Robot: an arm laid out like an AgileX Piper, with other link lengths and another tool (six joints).
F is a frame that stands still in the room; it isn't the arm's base.
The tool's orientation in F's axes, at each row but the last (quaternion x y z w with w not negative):
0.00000, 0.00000, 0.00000, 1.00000
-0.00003, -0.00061, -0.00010, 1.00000
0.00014, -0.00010, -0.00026, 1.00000
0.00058, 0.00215, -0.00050, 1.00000
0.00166, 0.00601, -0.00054, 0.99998
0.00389, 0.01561, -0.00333, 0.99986
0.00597, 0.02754, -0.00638, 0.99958
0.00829, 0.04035, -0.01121, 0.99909
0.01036, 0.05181, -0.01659, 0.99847
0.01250, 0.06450, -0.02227, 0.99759
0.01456, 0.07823, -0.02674, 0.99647
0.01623, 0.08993, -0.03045, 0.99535
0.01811, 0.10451, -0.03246, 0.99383
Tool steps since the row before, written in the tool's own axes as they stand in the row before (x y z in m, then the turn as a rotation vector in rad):
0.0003, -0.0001, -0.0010, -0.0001, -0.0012, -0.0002
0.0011, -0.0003, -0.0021, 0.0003, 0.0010, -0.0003
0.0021, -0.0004, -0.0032, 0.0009, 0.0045, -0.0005
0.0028, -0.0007, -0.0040, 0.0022, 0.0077, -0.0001
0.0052, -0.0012, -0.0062, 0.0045, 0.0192, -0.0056
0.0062, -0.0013, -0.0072, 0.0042, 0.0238, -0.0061
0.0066, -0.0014, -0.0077, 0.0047, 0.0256, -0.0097
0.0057, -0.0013, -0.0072, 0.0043, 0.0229, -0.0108
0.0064, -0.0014, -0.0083, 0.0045, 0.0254, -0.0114
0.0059, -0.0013, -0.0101, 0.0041, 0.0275, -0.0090
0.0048, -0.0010, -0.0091, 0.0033, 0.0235, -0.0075
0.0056, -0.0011, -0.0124, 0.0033, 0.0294, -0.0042
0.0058, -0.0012, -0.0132, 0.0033, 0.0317, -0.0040
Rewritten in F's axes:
0.0003, -0.0001, -0.0010, -0.0001, -0.0012, -0.0002
0.0011, -0.0003, -0.0021, 0.0003, 0.0010, -0.0003
0.0021, -0.0004, -0.0032, 0.0009, 0.0045, -0.0005
0.0028, -0.0007, -0.0040, 0.0022, 0.0077, -0.0001
0.0051, -0.0012, -0.0063, 0.0045, 0.0192, -0.0056
0.0060, -0.0013, -0.0074, 0.0042, 0.0238, -0.0060
0.0061, -0.0014, -0.0081, 0.0045, 0.0257, -0.0096
0.0051, -0.0013, -0.0077, 0.0039, 0.0230, -0.0108
0.0055, -0.0014, -0.0089, 0.0042, 0.0255, -0.0113
0.0045, -0.0013, -0.0108, 0.0042, 0.0275, -0.0088
0.0033, -0.0009, -0.0098, 0.0034, 0.0235, -0.0073
0.0032, -0.0010, -0.0132, 0.0044, 0.0293, -0.0039
0.0029, -0.0010, -0.0141, 0.0046, 0.0316, -0.0037

